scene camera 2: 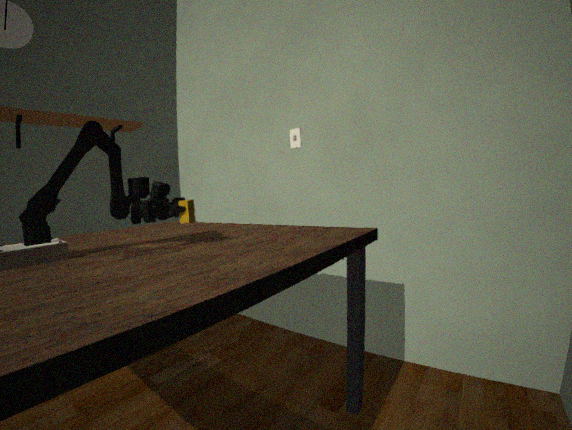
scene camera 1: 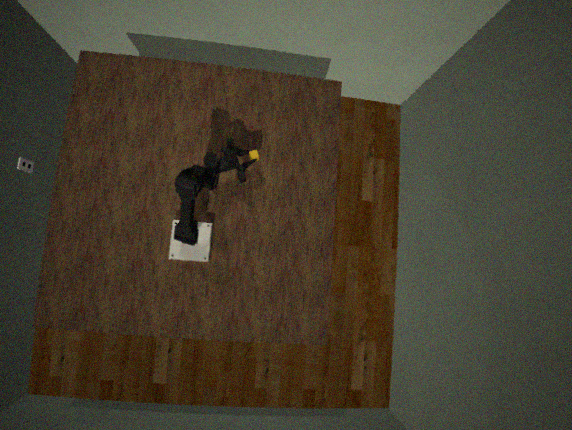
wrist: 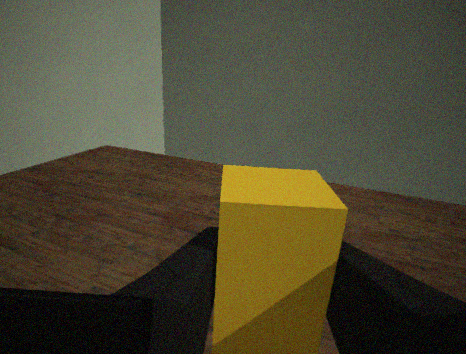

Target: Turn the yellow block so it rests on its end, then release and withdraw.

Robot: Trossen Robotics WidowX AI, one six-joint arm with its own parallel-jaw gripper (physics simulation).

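The yellow block [scene camera 1: 254, 154] [scene camera 2: 185, 212] [wrist: 280, 240] stands upright, with its long side about vertical and a small end face on top. My gripper [scene camera 1: 253, 156] [scene camera 2: 181, 207] [wrist: 265, 241] is shut on the block, with one dark finger on each side of it in the wrist view. The gripper points nearly level, a little above the table [scene camera 1: 280, 250] [scene camera 2: 150, 280]. In the scene camera 2 view the block's lower end is at about the line of the table's far edge; I cannot tell if it touches the top. The block's lowest part is cut off in the wrist view.
The arm's white base plate [scene camera 1: 202, 252] [scene camera 2: 55, 248] is on the table. The arm's shadow falls on the table around the gripper. A wooden shelf [scene camera 2: 50, 118] is on the wall behind the arm. Wood floor and walls surround the table.
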